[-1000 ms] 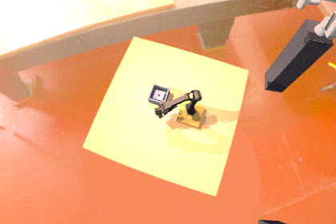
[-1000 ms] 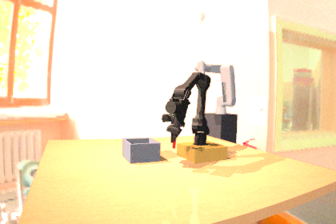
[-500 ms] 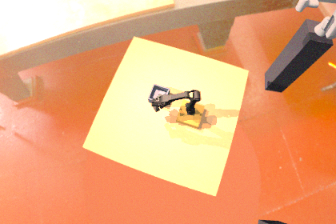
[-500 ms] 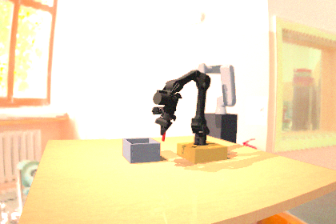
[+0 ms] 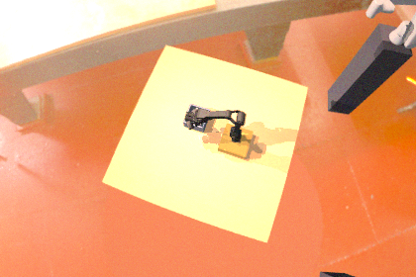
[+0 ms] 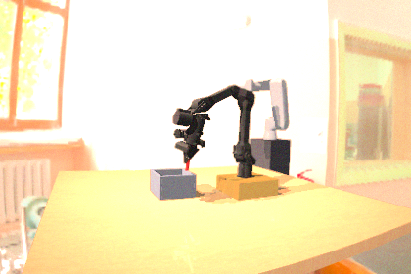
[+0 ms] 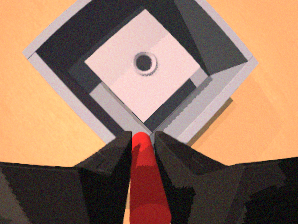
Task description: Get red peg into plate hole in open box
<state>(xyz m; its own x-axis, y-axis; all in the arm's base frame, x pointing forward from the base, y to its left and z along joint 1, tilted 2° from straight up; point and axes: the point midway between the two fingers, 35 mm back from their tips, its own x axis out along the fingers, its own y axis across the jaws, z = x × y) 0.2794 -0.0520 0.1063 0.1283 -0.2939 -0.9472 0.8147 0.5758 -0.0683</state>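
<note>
Right now the plate is 100 mm below my gripper tip, 60 mm to the right of it and 30 mm ahead of it. Also, from my gripper tip: grey box 120 mm below, 60 mm to the right, 30 mm ahead; red peg 10 mm to the left, 10 mm behind, 10 mm above.
</note>
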